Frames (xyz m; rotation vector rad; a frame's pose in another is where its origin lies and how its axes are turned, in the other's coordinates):
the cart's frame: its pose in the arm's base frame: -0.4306 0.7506 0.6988 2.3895 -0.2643 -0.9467
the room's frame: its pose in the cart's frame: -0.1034 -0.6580 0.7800 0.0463 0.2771 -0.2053
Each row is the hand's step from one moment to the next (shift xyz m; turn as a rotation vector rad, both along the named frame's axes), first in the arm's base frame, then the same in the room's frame.
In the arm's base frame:
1: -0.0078 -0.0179 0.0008 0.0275 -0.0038 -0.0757
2: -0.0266 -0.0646 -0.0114 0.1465 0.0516 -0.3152
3: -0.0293 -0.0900 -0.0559 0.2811 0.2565 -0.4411
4: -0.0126 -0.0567 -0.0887 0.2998 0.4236 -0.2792
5: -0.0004 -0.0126 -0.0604 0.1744 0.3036 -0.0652
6: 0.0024 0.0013 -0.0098 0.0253 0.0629 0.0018
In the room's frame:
1: -0.0060 0.0151 0.0109 0.0607 -0.0238 0.0474
2: -0.0133 0.0488 0.0495 0.2762 -0.1545 0.1527
3: 0.0076 0.0525 0.0963 0.4402 -0.3689 0.0974
4: 0.0356 0.0117 0.0992 0.3669 -0.4479 -0.1097
5: 0.0296 -0.0140 0.0523 0.1627 -0.2711 -0.1639
6: 0.0067 -0.0049 0.0059 0.0169 -0.0515 -0.0408

